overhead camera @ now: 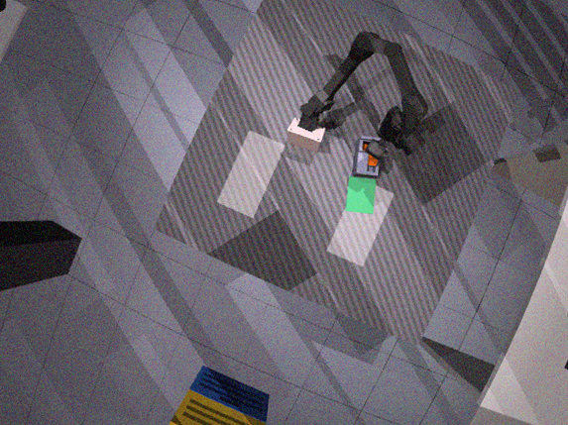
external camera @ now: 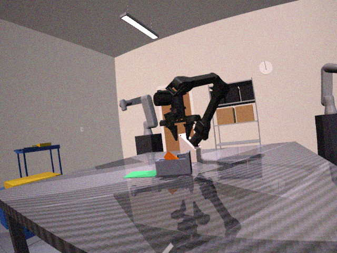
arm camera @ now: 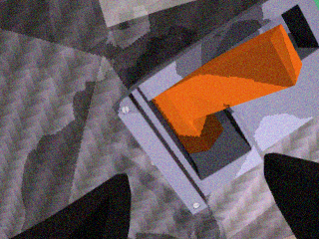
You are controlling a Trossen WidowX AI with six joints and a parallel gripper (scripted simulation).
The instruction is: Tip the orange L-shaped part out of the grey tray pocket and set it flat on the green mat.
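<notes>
My gripper tip is 10 cm above the orange L-shaped part and 3 cm to the left of it. The rest, counted from my gripper tip: green mat 19 cm to the right, 16 cm below, 6 cm ahead.
</notes>
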